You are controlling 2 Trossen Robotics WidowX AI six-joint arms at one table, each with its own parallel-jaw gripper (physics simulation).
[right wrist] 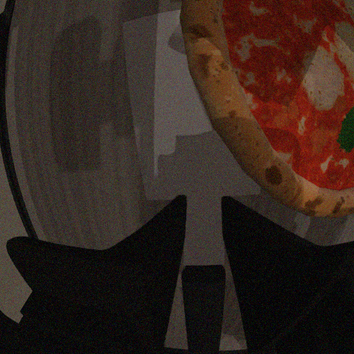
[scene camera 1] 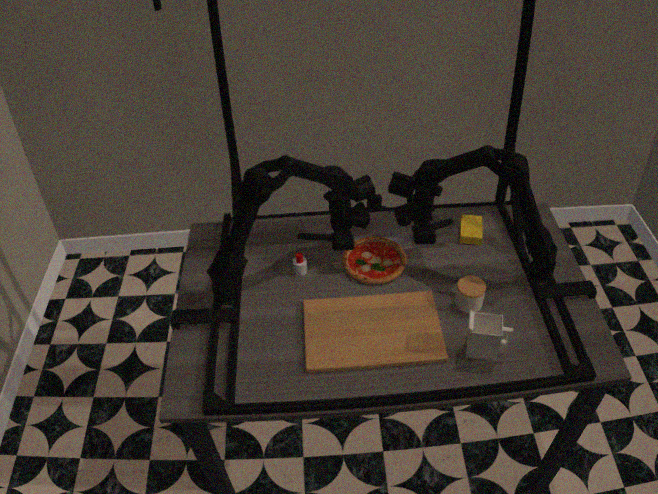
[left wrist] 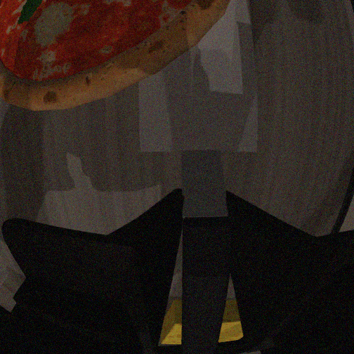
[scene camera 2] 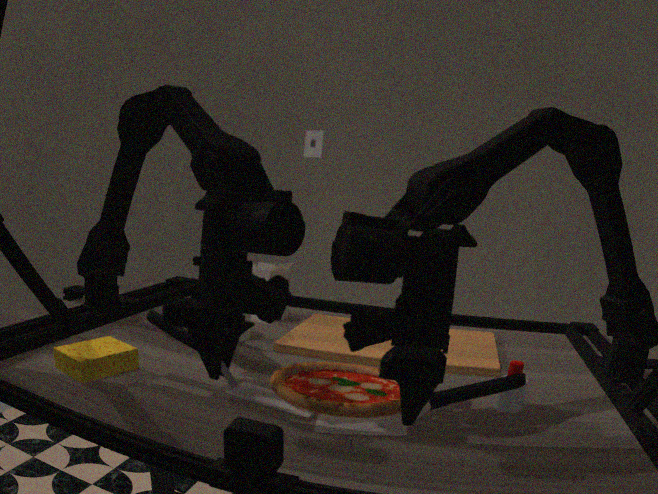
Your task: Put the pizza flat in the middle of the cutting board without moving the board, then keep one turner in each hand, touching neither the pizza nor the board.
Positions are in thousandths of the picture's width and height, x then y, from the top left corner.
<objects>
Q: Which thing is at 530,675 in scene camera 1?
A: A wooden cutting board.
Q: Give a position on a pizza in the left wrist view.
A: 174,174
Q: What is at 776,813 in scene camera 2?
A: A red-capped bottle.
</objects>
